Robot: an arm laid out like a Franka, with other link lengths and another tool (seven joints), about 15 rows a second.
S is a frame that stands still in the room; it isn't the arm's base.
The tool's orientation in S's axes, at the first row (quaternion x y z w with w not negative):
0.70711, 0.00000, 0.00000, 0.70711
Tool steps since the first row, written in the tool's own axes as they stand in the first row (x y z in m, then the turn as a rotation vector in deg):
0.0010, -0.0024, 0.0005, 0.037, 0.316, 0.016
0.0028, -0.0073, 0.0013, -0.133, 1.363, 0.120
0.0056, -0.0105, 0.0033, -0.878, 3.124, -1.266
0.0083, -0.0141, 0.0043, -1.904, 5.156, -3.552
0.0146, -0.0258, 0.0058, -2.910, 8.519, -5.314
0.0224, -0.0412, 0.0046, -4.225, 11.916, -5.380
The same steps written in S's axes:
0.0010, -0.0005, -0.0024, 0.037, -0.016, 0.316
0.0028, -0.0013, -0.0073, -0.133, -0.120, 1.363
0.0056, -0.0033, -0.0105, -0.878, 1.266, 3.124
0.0083, -0.0043, -0.0141, -1.904, 3.552, 5.156
0.0146, -0.0058, -0.0258, -2.910, 5.314, 8.519
0.0224, -0.0046, -0.0412, -4.225, 5.380, 11.916

